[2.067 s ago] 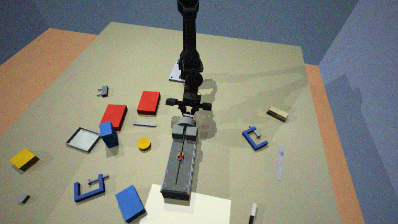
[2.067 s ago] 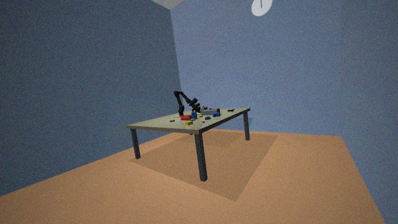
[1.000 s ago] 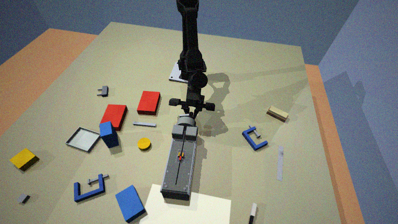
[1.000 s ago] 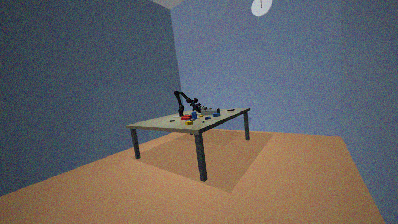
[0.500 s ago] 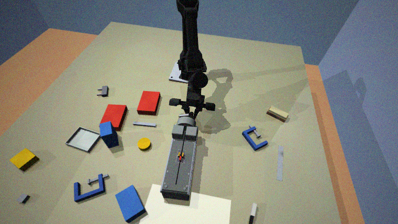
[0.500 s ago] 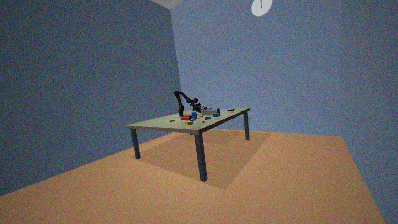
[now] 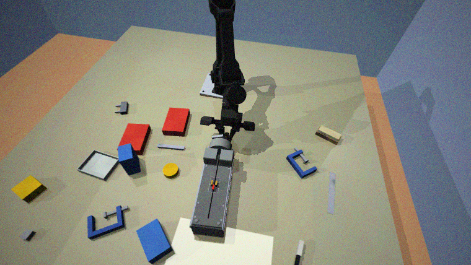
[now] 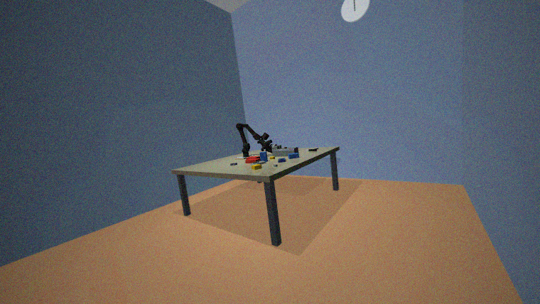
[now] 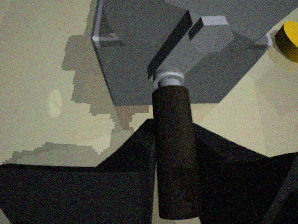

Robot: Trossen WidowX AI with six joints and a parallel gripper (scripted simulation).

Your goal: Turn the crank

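Right now my gripper tip is 30 mm below the dark crank handle and 20 mm past it. The rest, counted from my gripper tip: tan block (350 mm to the left, 200 mm behind, 20 mm below); then red pointer (180 mm ahead, 50 mm above, 30 mm to the left); then grey strip (380 mm to the left, 30 mm below, 30 mm ahead).
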